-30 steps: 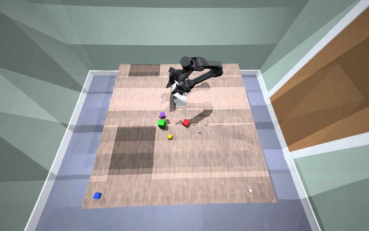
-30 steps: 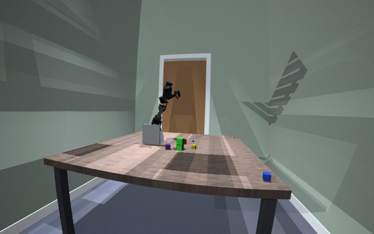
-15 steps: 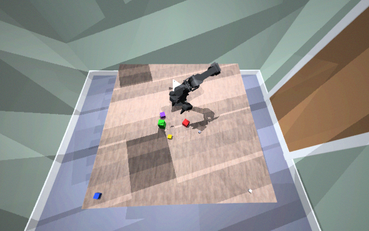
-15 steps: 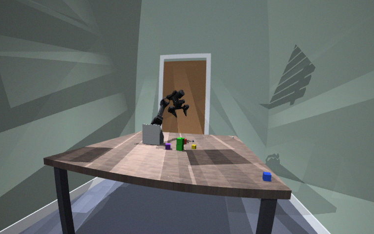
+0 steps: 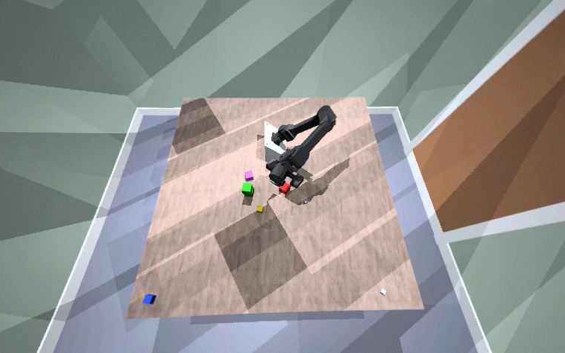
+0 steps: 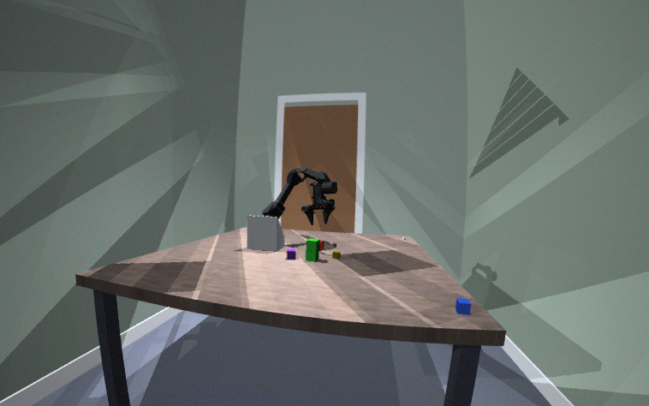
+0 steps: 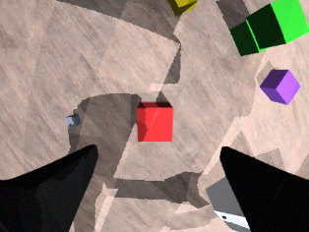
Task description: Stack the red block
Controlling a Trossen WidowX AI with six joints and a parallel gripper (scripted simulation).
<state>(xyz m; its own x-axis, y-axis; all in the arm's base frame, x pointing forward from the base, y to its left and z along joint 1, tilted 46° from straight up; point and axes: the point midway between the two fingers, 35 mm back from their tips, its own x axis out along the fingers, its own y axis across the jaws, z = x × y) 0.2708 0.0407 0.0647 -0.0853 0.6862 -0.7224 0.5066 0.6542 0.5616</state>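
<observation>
Right now the red block is 10 mm behind my gripper tip, 10 mm to the left of it and 110 mm below it. Also, from my gripper tip: purple block: 60 mm behind, 200 mm to the right, 120 mm below; small white piece: 440 mm ahead, 500 mm to the left, 130 mm below; yellow block: 130 mm ahead, 110 mm to the right, 120 mm below.
</observation>
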